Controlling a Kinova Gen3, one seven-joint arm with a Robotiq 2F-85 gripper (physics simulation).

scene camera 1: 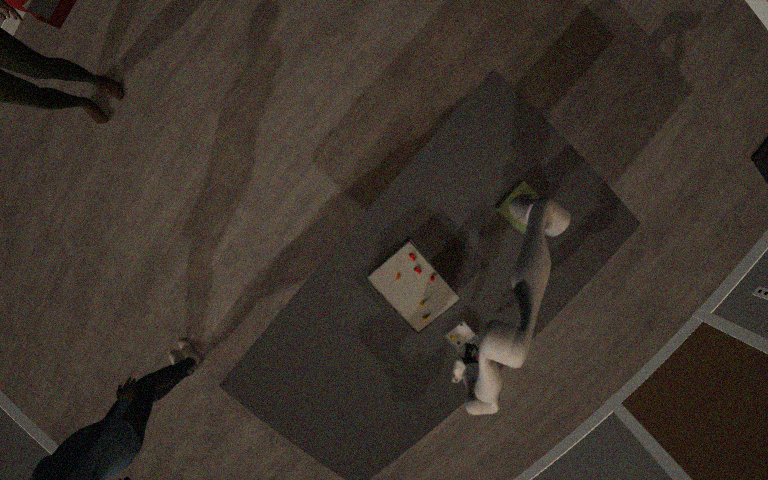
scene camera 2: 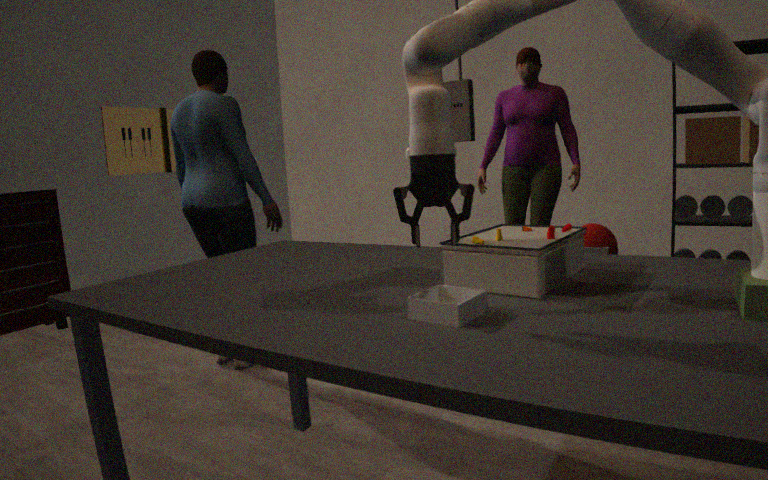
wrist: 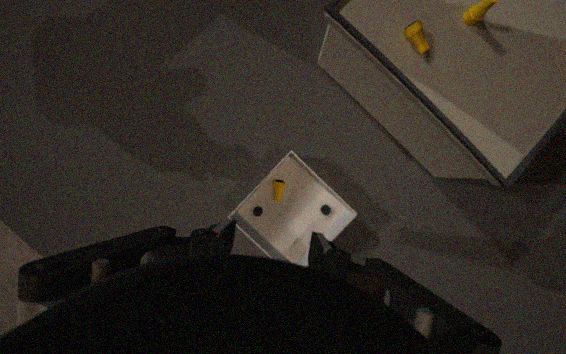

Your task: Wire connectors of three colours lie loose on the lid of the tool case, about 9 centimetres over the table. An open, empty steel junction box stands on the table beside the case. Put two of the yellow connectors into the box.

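Pixels of known places: gripper, fingertip midpoint: (scene camera 1: pixel 464 351) (scene camera 2: pixel 435 246) (wrist: pixel 272 239); arm's base, link origin: (scene camera 1: pixel 521 207).
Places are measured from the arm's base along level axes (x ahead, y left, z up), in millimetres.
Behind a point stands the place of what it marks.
The steel junction box (scene camera 1: pixel 463 329) {x 503, y 202, z -57 mm} (scene camera 2: pixel 433 311) {x 529, y 255, z -37 mm} (wrist: pixel 300 200) {x 525, y 187, z -57 mm} stands beside the tool case (scene camera 1: pixel 396 294) {x 551, y -129, z 37 mm} (scene camera 2: pixel 492 274) {x 499, y 50, z -18 mm} (wrist: pixel 510 80) {x 452, y -15, z 37 mm}. One yellow connector (wrist: pixel 278 190) {x 555, y 193, z -45 mm} lies inside the box, near one wall. Two more yellow connectors lie on the lid: one (scene camera 1: pixel 426 315) {x 538, y 12, z 45 mm} (scene camera 2: pixel 478 240) {x 540, y 19, z 45 mm} (wrist: pixel 417 37) {x 542, y 18, z 47 mm} near the edge, the other (scene camera 1: pixel 423 302) {x 507, y -38, z 43 mm} (scene camera 2: pixel 498 234) {x 514, y -30, z 50 mm} (wrist: pixel 479 12) {x 514, y -31, z 50 mm} farther in. My gripper (scene camera 2: pixel 436 242) {x 540, y 214, z 66 mm} (wrist: pixel 272 239) {x 540, y 214, z 66 mm} is open and empty, with its fingers pointing down above the box. In scene camera 1 the arm partly covers the gripper.
Red connectors (scene camera 1: pixel 417 270) (scene camera 2: pixel 550 232) and an orange connector (scene camera 1: pixel 398 275) {x 490, y -175, z 45 mm} (scene camera 2: pixel 527 229) {x 492, y -172, z 41 mm} lie farther along the lid. The case stands higher than the box. The arm's green base block (scene camera 1: pixel 511 213) {x 43, y -19, z 20 mm} (scene camera 2: pixel 756 300) {x 45, y 77, z -25 mm} is on the table. Two people stand beyond the table in scene camera 2.
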